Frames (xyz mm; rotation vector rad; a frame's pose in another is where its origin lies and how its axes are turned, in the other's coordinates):
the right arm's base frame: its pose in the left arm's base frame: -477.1 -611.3 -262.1 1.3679 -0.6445 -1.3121
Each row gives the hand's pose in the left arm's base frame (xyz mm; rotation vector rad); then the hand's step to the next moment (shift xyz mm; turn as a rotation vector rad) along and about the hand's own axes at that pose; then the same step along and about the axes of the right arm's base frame.
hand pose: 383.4 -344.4 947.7 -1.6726 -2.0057 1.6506
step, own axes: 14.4 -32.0 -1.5 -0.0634 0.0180 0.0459
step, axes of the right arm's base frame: -26.9 2.6 22.4 0.0741 0.0262 0.0165
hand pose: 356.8 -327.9 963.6 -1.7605 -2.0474 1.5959
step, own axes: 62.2 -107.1 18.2 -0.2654 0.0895 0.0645
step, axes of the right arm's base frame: -81.5 -19.9 92.9 0.2381 0.1590 -0.0251
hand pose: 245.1 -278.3 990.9 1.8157 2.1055 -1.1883
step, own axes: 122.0 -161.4 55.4 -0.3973 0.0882 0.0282
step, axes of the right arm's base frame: -98.3 -100.2 155.9 0.2903 0.2855 -0.0257
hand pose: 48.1 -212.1 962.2 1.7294 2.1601 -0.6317
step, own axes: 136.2 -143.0 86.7 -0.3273 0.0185 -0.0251
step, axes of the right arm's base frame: -41.6 -171.7 123.7 0.1960 0.2622 0.0305
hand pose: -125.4 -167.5 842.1 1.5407 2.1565 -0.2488
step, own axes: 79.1 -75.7 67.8 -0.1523 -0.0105 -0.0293
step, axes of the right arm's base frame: 7.7 -121.3 42.6 0.0808 0.1274 0.0374
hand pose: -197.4 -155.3 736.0 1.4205 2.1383 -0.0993
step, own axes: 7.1 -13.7 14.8 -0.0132 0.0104 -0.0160
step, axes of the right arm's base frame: 9.6 -18.4 5.3 -0.0056 0.0225 -0.0012
